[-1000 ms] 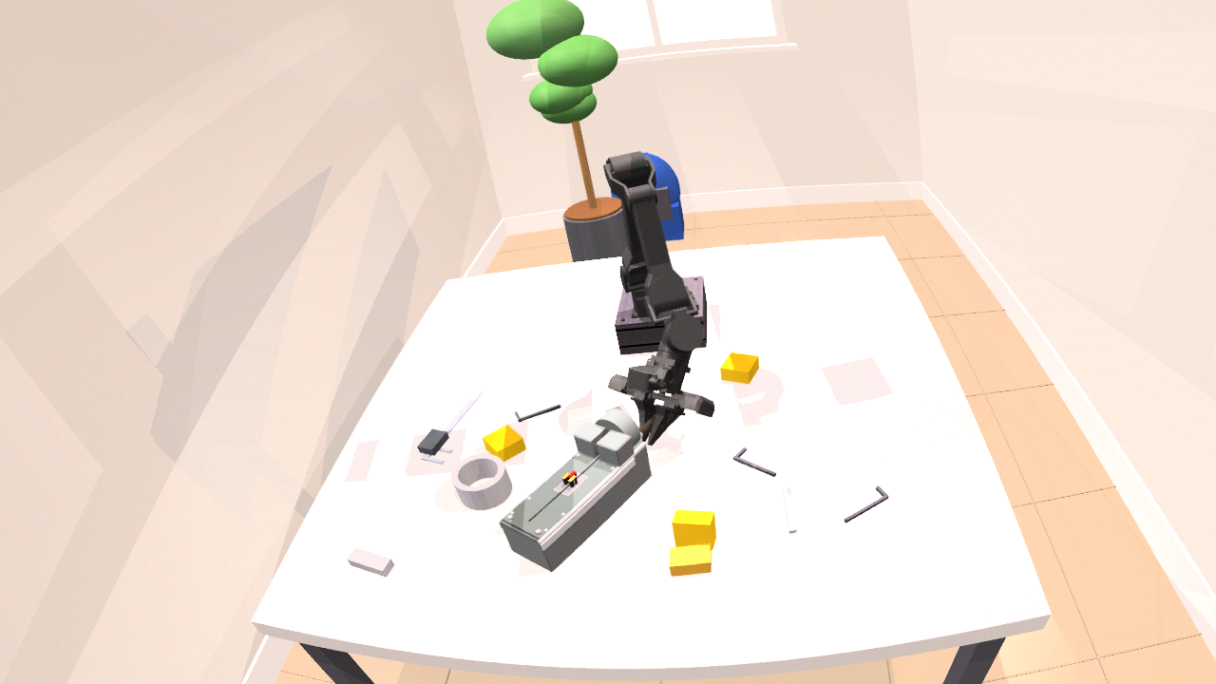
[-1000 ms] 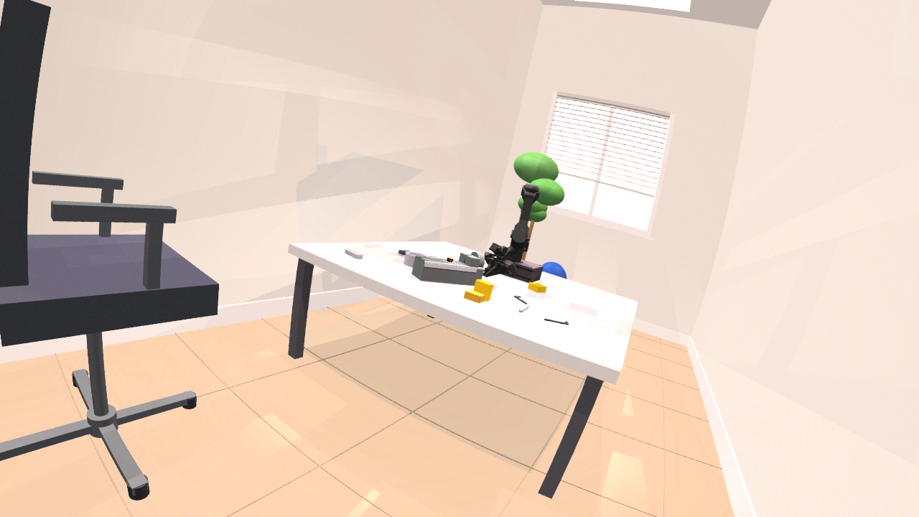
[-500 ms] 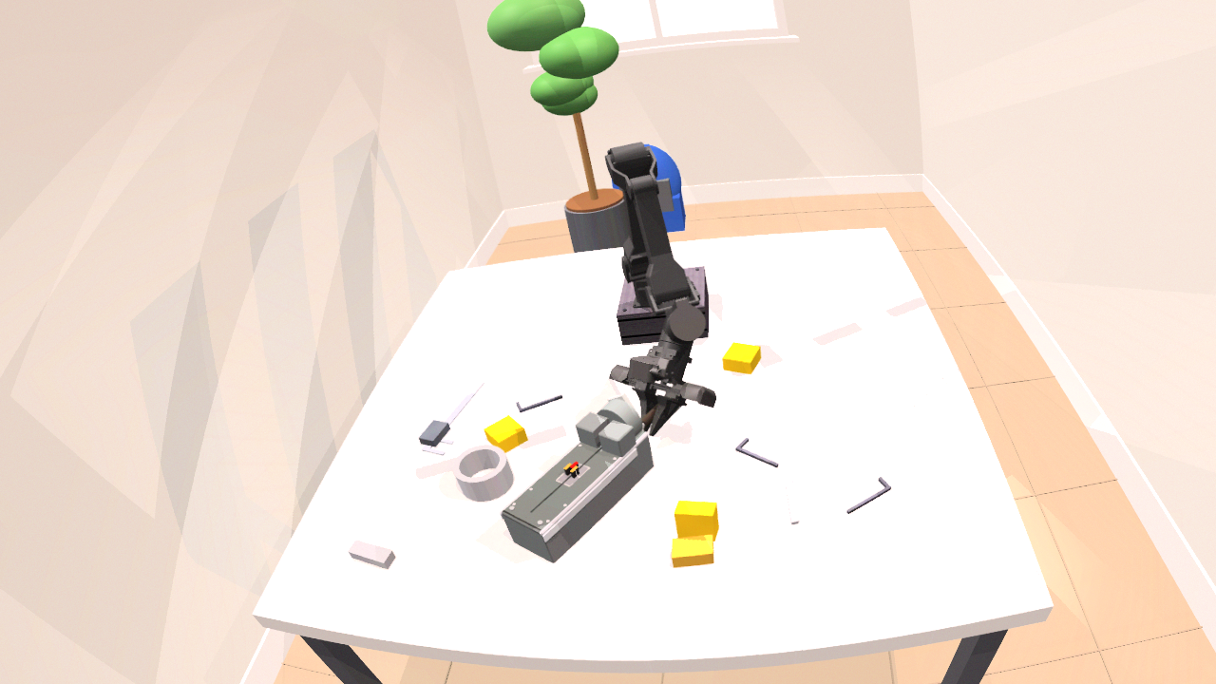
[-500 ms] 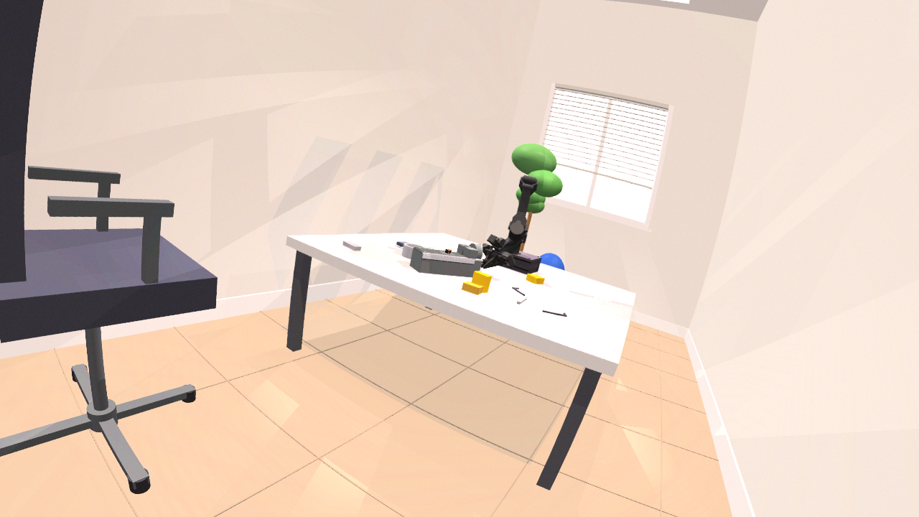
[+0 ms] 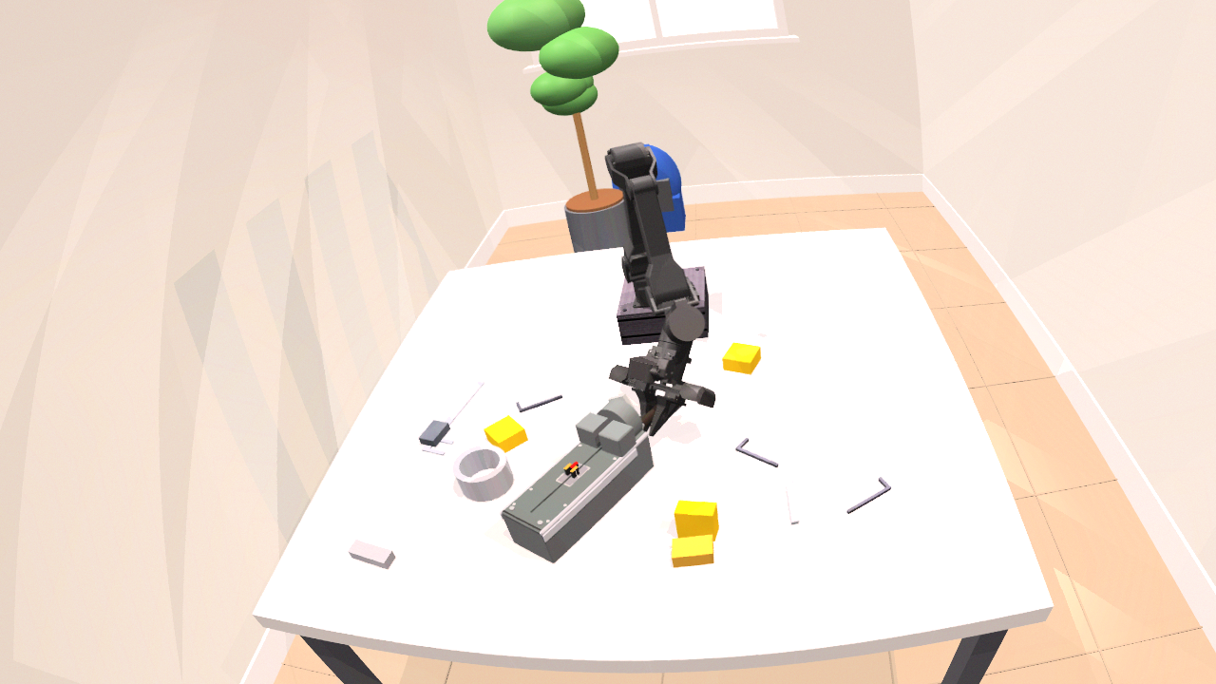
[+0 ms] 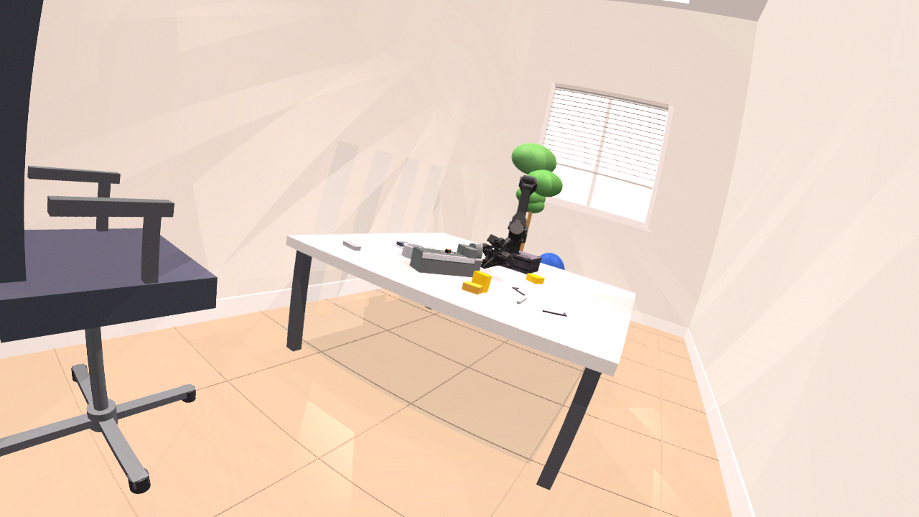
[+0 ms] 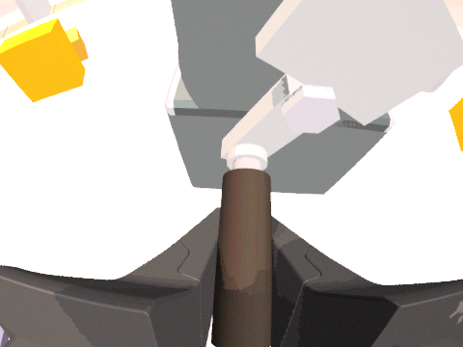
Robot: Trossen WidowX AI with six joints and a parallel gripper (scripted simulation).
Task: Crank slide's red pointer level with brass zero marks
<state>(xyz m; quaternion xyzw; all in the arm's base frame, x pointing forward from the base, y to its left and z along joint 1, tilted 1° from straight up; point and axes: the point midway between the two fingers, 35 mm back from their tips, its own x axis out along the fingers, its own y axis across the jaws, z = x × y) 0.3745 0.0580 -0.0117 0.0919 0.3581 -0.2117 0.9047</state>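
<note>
Now: gripper tip 30 mm below the brown crank handle, 20 mm past it and 10 mm to the right of it. Also, from my gripper tip: red pointer (130 mm ahead, 90 mm to the right, 50 mm above).
</note>
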